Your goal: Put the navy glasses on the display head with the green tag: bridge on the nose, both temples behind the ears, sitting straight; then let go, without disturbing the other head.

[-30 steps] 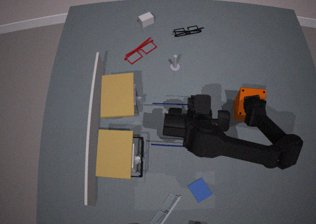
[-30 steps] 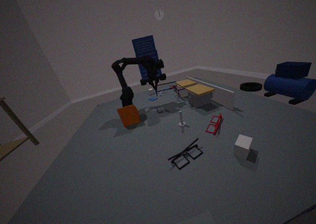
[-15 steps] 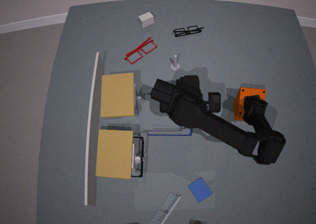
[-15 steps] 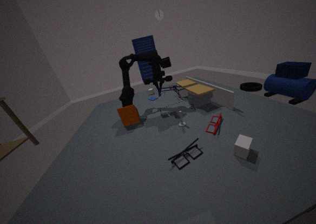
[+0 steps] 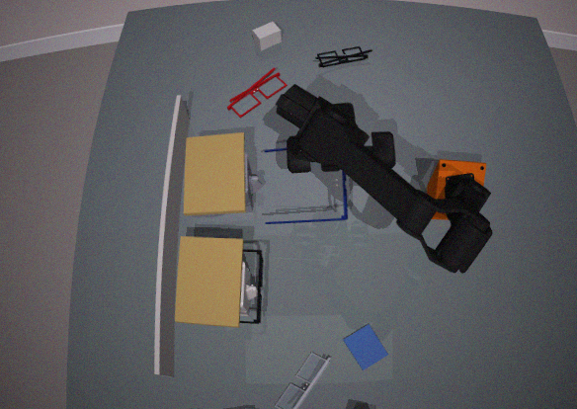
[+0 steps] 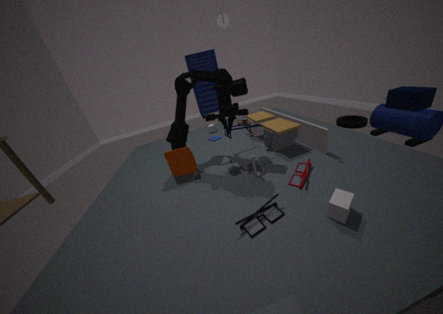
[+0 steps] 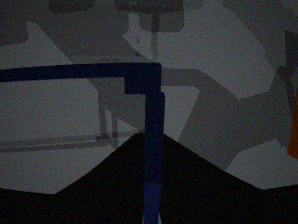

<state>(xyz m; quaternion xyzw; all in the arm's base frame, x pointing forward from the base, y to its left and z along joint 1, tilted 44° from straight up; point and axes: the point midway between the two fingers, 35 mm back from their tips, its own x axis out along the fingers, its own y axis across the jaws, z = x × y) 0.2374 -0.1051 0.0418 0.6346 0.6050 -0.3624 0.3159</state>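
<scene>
The white peg is 17 cm to the right of my gripper tip, 11 cm below it and 2 cm ahead of it. Also, from my gripper tip: blue pad (34 cm to the left, 13 cm below, 2 cm behind); white wall (35 cm ahead, 8 cm to the left, 8 cm below).
</scene>
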